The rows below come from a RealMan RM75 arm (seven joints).
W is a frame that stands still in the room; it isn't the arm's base.
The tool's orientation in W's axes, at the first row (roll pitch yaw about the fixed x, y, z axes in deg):
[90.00 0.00 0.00]
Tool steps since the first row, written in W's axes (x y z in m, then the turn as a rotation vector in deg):
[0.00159 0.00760 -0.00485 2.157 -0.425 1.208]
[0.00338 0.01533 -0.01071 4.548 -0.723 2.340]
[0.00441 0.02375 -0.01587 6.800 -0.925 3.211]
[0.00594 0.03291 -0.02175 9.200 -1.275 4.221]
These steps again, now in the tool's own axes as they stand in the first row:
[0.00159 -0.00485 -0.00760 2.157 1.208 0.425]
[0.00338 -0.01071 -0.01533 4.548 2.340 0.723]
[0.00441 -0.01587 -0.02375 6.800 3.211 0.925]
[0.00594 -0.02175 -0.03291 9.200 4.221 1.275]

